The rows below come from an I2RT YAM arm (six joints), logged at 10 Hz.
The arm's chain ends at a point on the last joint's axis. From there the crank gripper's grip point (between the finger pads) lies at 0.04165 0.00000 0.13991 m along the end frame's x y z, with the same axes.
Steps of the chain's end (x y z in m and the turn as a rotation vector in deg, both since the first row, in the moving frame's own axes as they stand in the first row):
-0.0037, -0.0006, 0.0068, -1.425, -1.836, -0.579
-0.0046, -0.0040, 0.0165, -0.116, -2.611, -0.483
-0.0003, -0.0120, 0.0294, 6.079, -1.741, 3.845
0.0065, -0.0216, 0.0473, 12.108, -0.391, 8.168
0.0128, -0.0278, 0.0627, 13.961, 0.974, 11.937
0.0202, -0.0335, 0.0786, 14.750, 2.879, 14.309
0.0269, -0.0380, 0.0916, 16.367, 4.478, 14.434
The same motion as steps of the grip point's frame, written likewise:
-0.0082, 0.0025, 0.0080, -1.425, -1.836, -0.579
-0.0110, -0.0040, 0.0183, -0.116, -2.611, -0.483
-0.0042, -0.0242, 0.0300, 6.079, -1.741, 3.845
0.0072, -0.0451, 0.0451, 12.108, -0.391, 8.168
0.0178, -0.0524, 0.0589, 13.961, 0.974, 11.937
0.0302, -0.0574, 0.0731, 14.750, 2.879, 14.309
0.0411, -0.0649, 0.0838, 16.367, 4.478, 14.434

